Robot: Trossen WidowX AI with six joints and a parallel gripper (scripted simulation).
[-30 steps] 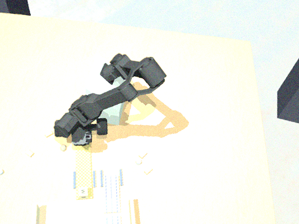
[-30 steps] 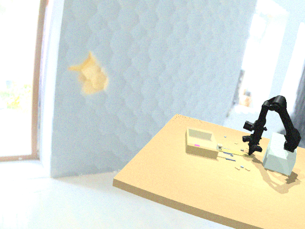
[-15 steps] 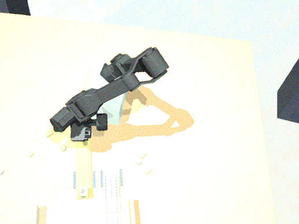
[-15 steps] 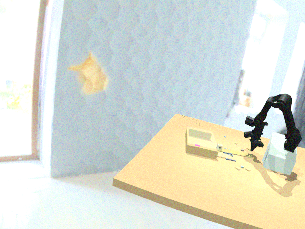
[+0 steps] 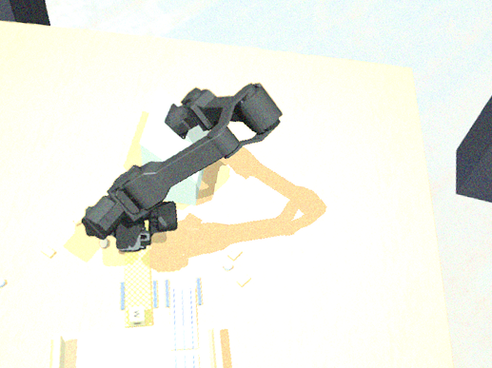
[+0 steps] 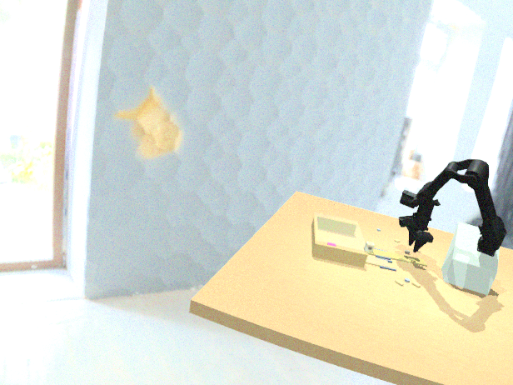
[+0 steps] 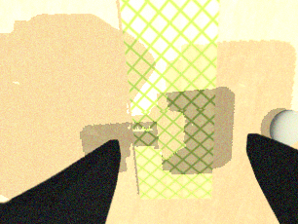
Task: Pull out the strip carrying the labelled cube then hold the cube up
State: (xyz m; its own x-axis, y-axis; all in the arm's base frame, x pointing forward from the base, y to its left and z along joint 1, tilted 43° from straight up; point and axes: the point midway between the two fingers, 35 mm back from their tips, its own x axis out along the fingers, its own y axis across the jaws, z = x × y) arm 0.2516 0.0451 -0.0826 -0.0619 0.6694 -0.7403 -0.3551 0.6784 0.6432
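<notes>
My gripper tip is now 5 cm short of the yellow-green cross-hatched strip, 2 cm to the right of it and 5 cm above it. Also, from my gripper tip: white labelled cube: 16 cm ahead, 6 cm to the left, 3 cm below.
</notes>
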